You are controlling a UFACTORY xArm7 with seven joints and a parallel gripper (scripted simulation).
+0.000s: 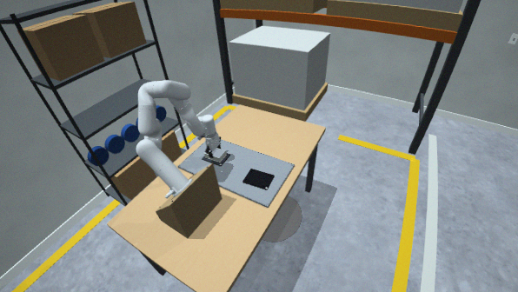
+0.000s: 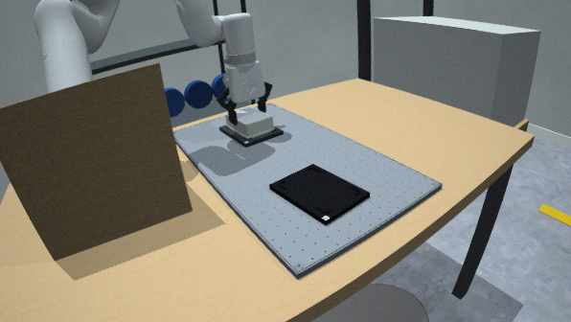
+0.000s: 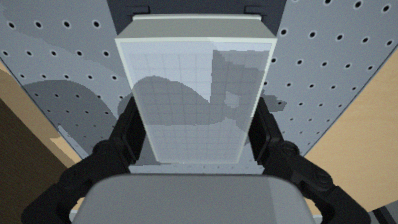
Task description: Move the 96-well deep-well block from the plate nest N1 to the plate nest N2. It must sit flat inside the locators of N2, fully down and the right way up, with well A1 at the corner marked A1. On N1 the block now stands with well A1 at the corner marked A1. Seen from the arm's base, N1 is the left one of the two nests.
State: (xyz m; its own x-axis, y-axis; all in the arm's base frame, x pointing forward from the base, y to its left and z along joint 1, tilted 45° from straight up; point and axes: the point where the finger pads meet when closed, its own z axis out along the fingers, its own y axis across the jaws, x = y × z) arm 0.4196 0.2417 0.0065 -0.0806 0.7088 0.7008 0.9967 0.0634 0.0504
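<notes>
The white deep-well block is 2 cm below my hand. Round my hand: black nest N2: 3 cm behind, 36 cm to the right, 4 cm below; then nest N1: 4 cm below; then small white corner mark: 7 cm behind, 45 cm to the right, 4 cm below.
</notes>
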